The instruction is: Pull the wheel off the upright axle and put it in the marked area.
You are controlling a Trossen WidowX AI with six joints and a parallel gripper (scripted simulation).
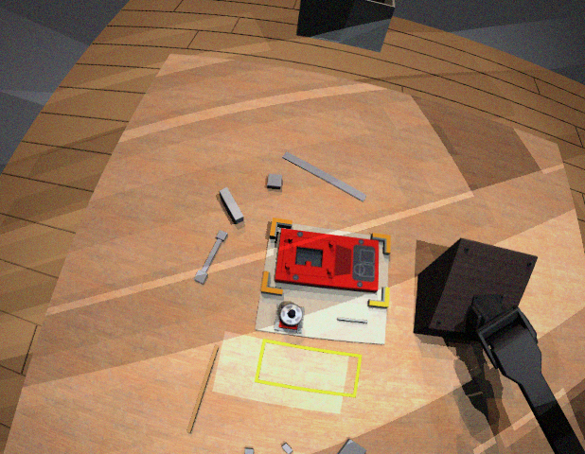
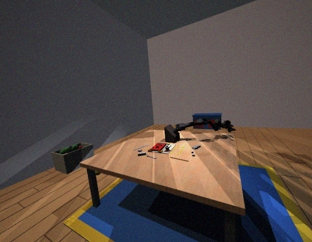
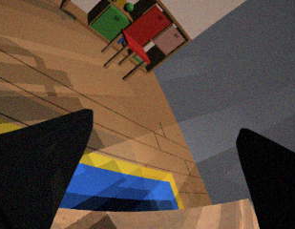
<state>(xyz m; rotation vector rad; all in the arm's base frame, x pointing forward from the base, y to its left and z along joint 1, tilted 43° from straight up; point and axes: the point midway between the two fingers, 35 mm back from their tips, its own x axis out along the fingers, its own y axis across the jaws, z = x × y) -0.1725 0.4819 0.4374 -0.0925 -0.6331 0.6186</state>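
The thin wooden stick lies 660 mm ahead of my gripper tip, 530 mm to the right of it and 130 mm below it. From my gripper tip the other things lie so: upright axle 510 mm ahead, 680 mm to the right, 100 mm below; dark grey wheel 510 mm ahead, 680 mm to the right, 90 mm below; long strip 440 mm ahead, 1000 mm to the right, 130 mm below.
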